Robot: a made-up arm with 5 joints. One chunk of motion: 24 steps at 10 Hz.
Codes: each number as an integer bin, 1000 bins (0 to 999) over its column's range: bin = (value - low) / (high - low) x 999, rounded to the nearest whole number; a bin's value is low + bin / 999 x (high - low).
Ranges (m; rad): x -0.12..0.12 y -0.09..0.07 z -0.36..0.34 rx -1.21..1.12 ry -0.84..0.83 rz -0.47..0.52
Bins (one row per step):
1: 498 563 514 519 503 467
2: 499 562 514 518 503 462
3: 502 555 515 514 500 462
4: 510 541 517 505 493 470
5: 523 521 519 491 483 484
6: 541 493 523 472 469 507
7: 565 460 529 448 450 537
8: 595 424 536 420 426 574
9: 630 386 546 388 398 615
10: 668 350 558 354 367 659
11: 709 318 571 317 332 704
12: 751 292 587 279 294 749
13: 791 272 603 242 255 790
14: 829 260 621 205 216 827
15: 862 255 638 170 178 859
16: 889 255 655 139 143 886
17: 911 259 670 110 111 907
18: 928 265 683 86 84 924
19: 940 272 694 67 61 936
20: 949 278 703 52 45 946
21: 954 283 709 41 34 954
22: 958 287 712 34 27 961
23: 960 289 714 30 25 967
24: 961 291 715 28 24 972
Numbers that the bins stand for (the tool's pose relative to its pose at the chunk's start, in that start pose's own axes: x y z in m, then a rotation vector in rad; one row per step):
1: -0.0004 0.0002 0.0002 0.0005 0.0009 -0.0072
2: -0.0001 0.0000 0.0002 -0.0019 0.0009 -0.0122
3: 0.0006 -0.0011 0.0009 -0.0112 -0.0042 -0.0122
4: 0.0025 -0.0034 0.0023 -0.0322 -0.0159 -0.0042
5: 0.0056 -0.0066 0.0037 -0.0648 -0.0326 0.0096
6: 0.0100 -0.0110 0.0065 -0.1091 -0.0560 0.0324
7: 0.0157 -0.0163 0.0107 -0.1651 -0.0877 0.0622
8: 0.0229 -0.0221 0.0156 -0.2304 -0.1279 0.0988
9: 0.0314 -0.0282 0.0226 -0.3051 -0.1747 0.1395
10: 0.0405 -0.0339 0.0310 -0.3844 -0.2265 0.1831
11: 0.0503 -0.0391 0.0401 -0.4707 -0.2850 0.2277
12: 0.0604 -0.0432 0.0513 -0.5593 -0.3485 0.2723
13: 0.0700 -0.0464 0.0625 -0.6456 -0.4137 0.3129
14: 0.0792 -0.0484 0.0751 -0.7319 -0.4789 0.3495
15: 0.0871 -0.0492 0.0870 -0.8135 -0.5424 0.3813
16: 0.0936 -0.0492 0.0990 -0.8858 -0.6010 0.4080
17: 0.0989 -0.0485 0.1095 -0.9534 -0.6544 0.4288
18: 0.1029 -0.0476 0.1186 -1.0094 -0.6996 0.4457
19: 0.1058 -0.0464 0.1263 -1.0537 -0.7380 0.4576
20: 0.1080 -0.0455 0.1326 -1.0887 -0.7648 0.4675
21: 0.1092 -0.0447 0.1368 -1.1144 -0.7832 0.4754
22: 0.1102 -0.0440 0.1389 -1.1307 -0.7949 0.4823
23: 0.1106 -0.0437 0.1403 -1.1400 -0.7982 0.4883
24: 0.1109 -0.0434 0.1410 -1.1447 -0.7999 0.4932

